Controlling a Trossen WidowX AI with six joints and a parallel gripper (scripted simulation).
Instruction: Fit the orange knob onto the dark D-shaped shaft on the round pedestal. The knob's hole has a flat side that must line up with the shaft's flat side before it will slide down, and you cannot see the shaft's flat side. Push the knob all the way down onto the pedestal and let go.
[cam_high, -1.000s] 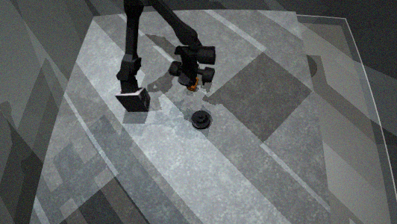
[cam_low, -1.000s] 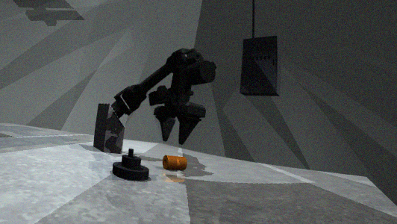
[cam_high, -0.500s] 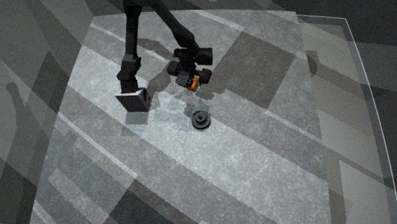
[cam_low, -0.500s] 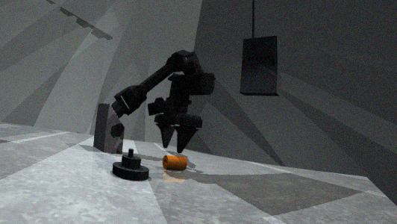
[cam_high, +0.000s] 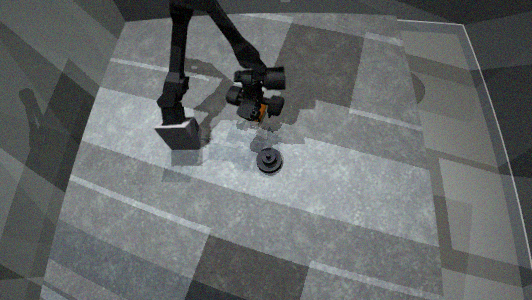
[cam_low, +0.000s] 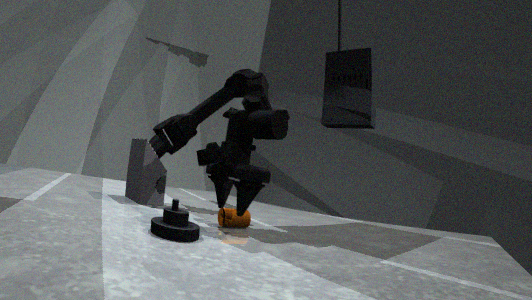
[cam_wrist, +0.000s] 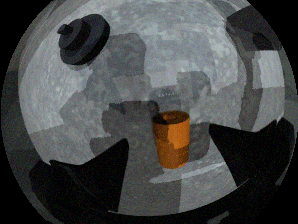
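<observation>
Right now the knob is 10 mm to the left of my gripper tip and 10 mm below it. Also, from my gripper tip: dark pedestal (170 mm to the right, 30 mm ahead).
</observation>
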